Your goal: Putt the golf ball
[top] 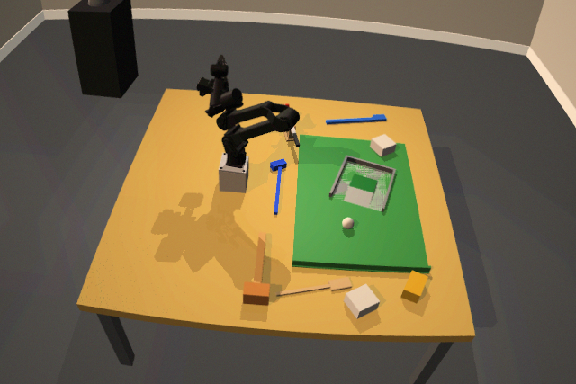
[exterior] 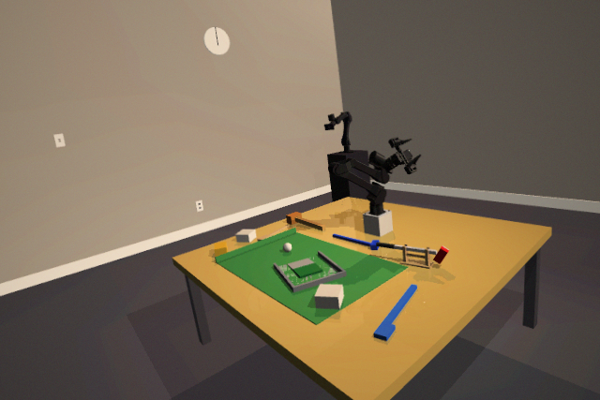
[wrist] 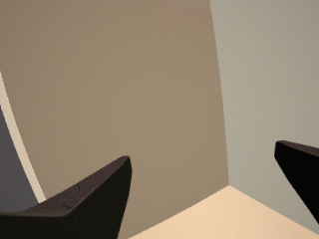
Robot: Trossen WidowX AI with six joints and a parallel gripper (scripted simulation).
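Right now my gripper tip is 26 cm short of the red putter, 16 cm to the right of it and 37 cm above it. From my gripper tip the other things lie so: rack (26 cm ahead, 18 cm to the left, 39 cm below); blue putter (26 cm ahead, 18 cm to the right, 41 cm below); green mat (58 cm ahead, 17 cm to the right, 43 cm below).
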